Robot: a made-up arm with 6 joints. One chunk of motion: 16 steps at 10 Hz.
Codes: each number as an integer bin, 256 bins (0 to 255) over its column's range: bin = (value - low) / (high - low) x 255, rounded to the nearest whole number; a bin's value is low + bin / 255 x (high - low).
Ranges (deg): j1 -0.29..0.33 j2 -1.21..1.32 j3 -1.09..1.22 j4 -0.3..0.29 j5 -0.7..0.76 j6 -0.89..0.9
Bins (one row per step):
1: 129 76 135 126 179 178
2: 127 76 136 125 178 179
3: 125 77 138 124 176 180
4: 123 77 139 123 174 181
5: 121 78 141 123 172 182
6: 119 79 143 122 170 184
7: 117 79 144 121 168 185
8: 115 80 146 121 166 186
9: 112 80 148 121 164 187
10: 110 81 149 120 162 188
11: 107 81 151 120 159 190
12: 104 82 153 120 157 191
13: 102 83 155 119 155 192
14: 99 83 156 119 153 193
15: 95 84 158 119 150 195
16: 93 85 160 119 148 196
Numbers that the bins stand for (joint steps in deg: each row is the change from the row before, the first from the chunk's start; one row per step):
1: 0.024 -0.456 0.133 -0.008 0.325 0.359
2: 0.019 -0.456 0.142 -0.011 0.319 0.367
3: 0.014 -0.446 0.160 -0.013 0.308 0.374
4: 0.009 -0.446 0.169 -0.015 0.296 0.381
5: 0.004 -0.436 0.187 -0.015 0.285 0.388
6: -0.001 -0.426 0.205 -0.018 0.273 0.402
7: -0.006 -0.426 0.214 -0.020 0.262 0.409
8: -0.010 -0.416 0.233 -0.020 0.250 0.416
9: -0.018 -0.416 0.251 -0.020 0.239 0.423
10: -0.023 -0.406 0.260 -0.022 0.228 0.430
11: -0.030 -0.406 0.278 -0.022 0.210 0.444
12: -0.037 -0.396 0.296 -0.022 0.199 0.451
13: -0.042 -0.387 0.314 -0.025 0.187 0.458
14: -0.049 -0.387 0.323 -0.025 0.176 0.465
15: -0.059 -0.377 0.341 -0.025 0.159 0.479
16: -0.064 -0.367 0.359 -0.025 0.147 0.486

